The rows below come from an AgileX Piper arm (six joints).
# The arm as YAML. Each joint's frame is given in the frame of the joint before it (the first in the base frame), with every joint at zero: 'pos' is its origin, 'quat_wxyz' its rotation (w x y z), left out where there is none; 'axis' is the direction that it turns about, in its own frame. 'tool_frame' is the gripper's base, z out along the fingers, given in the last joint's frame.
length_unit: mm
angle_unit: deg
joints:
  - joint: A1
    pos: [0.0, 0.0, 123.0]
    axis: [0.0, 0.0, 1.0]
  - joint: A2
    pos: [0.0, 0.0, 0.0]
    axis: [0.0, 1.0, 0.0]
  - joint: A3
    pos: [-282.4, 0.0, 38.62]
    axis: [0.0, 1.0, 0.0]
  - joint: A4
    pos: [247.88, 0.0, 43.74]
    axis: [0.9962, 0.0, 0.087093]
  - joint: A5
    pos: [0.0, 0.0, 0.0]
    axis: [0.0, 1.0, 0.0]
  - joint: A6
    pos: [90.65, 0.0, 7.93]
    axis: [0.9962, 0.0, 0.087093]
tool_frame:
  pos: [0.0, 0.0, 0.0]
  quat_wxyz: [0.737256, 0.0, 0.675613, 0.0]
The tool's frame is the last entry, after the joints.
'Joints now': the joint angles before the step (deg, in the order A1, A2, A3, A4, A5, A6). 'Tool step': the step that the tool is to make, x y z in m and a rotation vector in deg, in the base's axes. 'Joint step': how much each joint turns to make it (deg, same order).
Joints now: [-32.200 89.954 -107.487 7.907 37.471 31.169]
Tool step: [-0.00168 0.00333 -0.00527 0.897 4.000 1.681]
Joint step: [0.000 -0.170 -0.002 1.146 4.299 -2.292]
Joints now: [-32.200 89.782 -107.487 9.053 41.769 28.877]
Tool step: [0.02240 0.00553 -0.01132 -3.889 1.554 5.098]
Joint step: [2.293 2.465 -0.001 2.577 -2.349 -7.103]
